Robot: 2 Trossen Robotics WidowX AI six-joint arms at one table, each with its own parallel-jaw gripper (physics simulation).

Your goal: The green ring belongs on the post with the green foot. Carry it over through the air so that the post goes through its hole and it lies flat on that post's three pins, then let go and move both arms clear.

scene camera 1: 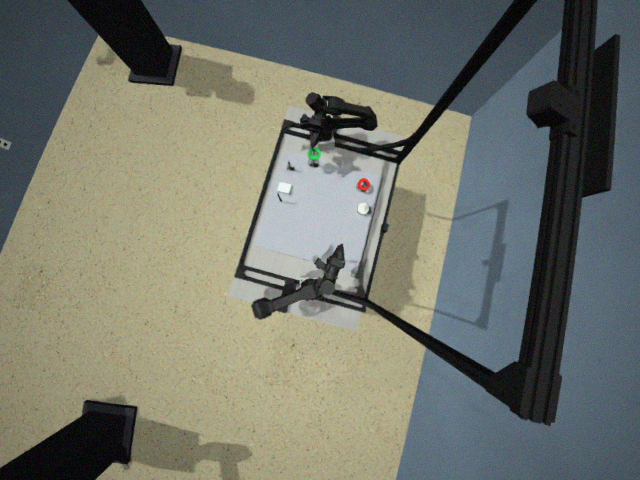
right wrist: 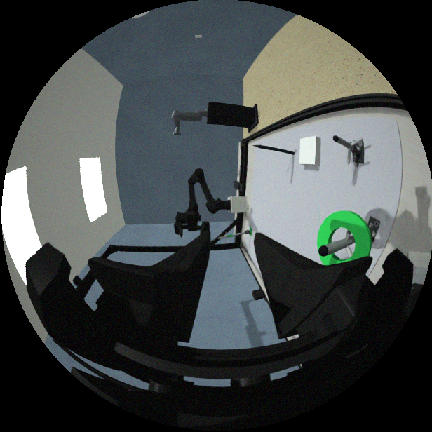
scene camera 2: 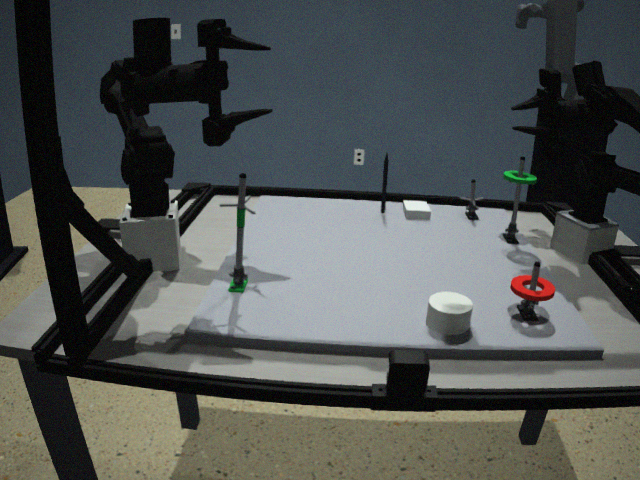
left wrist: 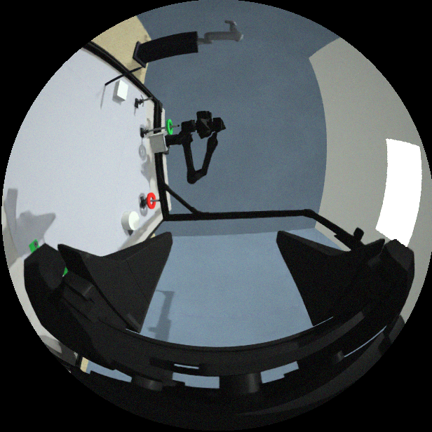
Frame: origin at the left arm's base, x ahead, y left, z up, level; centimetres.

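Seen in the pictures: left gripper, between the fingertips: [scene camera 1: 340, 244] [scene camera 2: 271, 79]; right gripper, between the fingertips: [scene camera 1: 311, 147] [scene camera 2: 512, 118]; left arm's base, origin of its link: [scene camera 2: 149, 210]; right arm's base, origin of its link: [scene camera 1: 325, 135] [scene camera 2: 588, 217].
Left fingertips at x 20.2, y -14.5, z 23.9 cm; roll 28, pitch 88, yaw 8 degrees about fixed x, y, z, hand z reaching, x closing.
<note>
Offsets run from my left fingertips to a thing's middle. "spot": to the spot under its first point.
The green ring {dz -18.7, dx +51.6, dy +10.5 cm} [scene camera 1: 309, 155] [scene camera 2: 509, 177] [left wrist: 168, 127] [right wrist: 361, 234] sits high on a tall grey post {spot: dz -25.5, dx +51.3, dy +10.1 cm} [scene camera 2: 515, 209] with a dark foot, at the right in scene camera 2. The green-footed post {spot: dz -26.1, dx -5.1, dy -1.7 cm} [scene camera 2: 239, 253] stands upright at the left there; its foot also shows in the left wrist view, and the arm hides it in scene camera 1. My left gripper [scene camera 1: 340, 247] [scene camera 2: 270, 79] [left wrist: 225, 237] is wide open and empty, level, above and right of the green-footed post in scene camera 2. My right gripper [scene camera 2: 512, 118] [right wrist: 232, 236] is partly open and empty, level, above the green ring's post and not touching the ring.
A red ring {dz -27.7, dx +37.2, dy -17.9 cm} [scene camera 1: 358, 184] [scene camera 2: 547, 289] is on a short post near a white cylinder {dz -30.6, dx +23.4, dy -17.3 cm} [scene camera 1: 363, 208] [scene camera 2: 448, 316]. At the back in scene camera 2 are a black spike {dz -25.4, dx +29.5, dy +30.3 cm} [scene camera 1: 279, 196] [scene camera 2: 384, 186], a white block {dz -31.4, dx +36.8, dy +28.2 cm} [scene camera 1: 284, 188] [scene camera 2: 416, 209] and a short pinned post {spot: dz -27.3, dx +48.9, dy +24.4 cm} [scene camera 2: 472, 196].
</note>
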